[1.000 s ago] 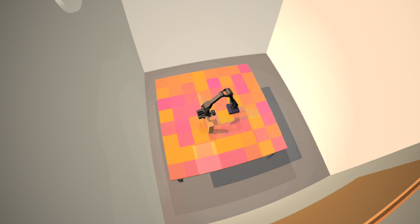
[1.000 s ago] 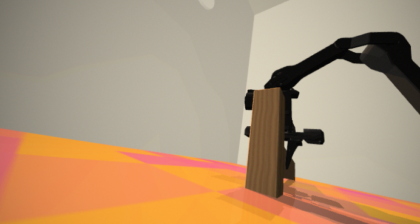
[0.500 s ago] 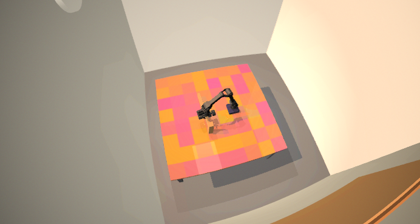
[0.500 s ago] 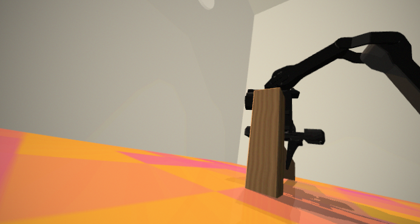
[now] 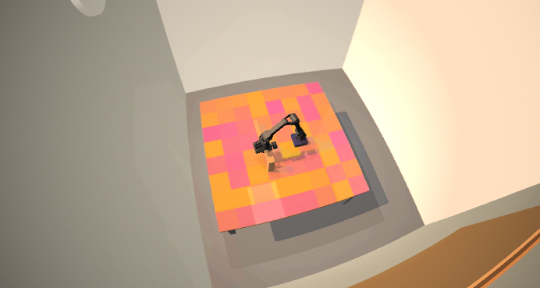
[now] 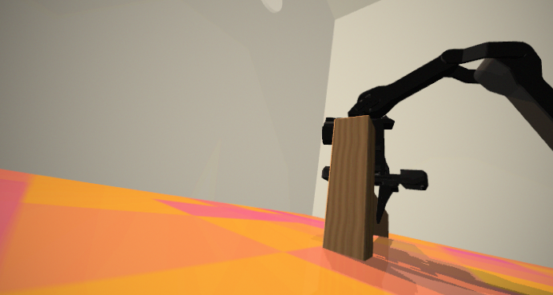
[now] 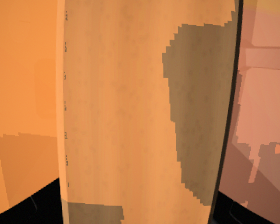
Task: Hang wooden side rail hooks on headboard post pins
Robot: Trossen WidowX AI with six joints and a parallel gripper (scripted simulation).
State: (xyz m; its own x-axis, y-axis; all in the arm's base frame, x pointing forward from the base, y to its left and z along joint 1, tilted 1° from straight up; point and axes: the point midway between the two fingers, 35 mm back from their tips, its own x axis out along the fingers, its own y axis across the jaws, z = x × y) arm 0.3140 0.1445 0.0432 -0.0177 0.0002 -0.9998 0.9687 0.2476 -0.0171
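Right now my gripper tip is 3 cm past the wooden headboard post, 14 cm to the right of it and 4 cm below it.
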